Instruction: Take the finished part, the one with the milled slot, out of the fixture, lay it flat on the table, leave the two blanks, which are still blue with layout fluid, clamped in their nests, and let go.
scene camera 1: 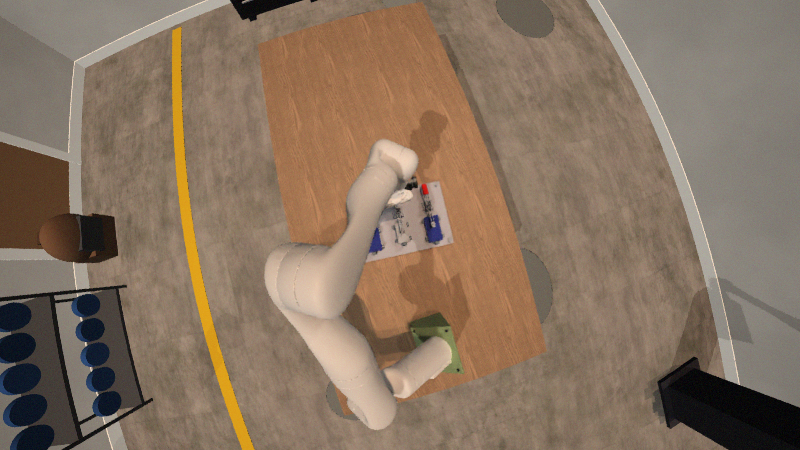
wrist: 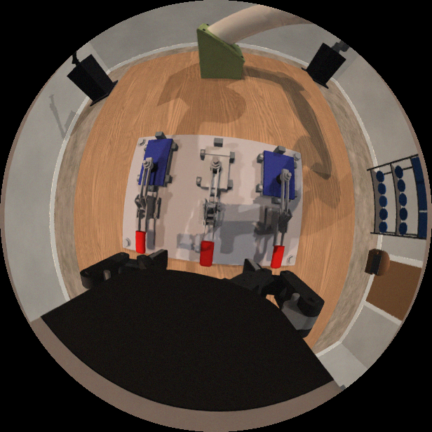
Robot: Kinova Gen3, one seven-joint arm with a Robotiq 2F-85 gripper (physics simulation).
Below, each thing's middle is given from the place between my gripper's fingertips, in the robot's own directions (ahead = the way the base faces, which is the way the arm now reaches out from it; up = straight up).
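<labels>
The fixture plate (scene camera 1: 413,212) is 9 cm behind my hand, 9 cm below it and 1 cm to the left of it. Finished part (wrist: 223,152): 13 cm behind my hand, 7 cm below it, 2 cm to the left of it.
</labels>
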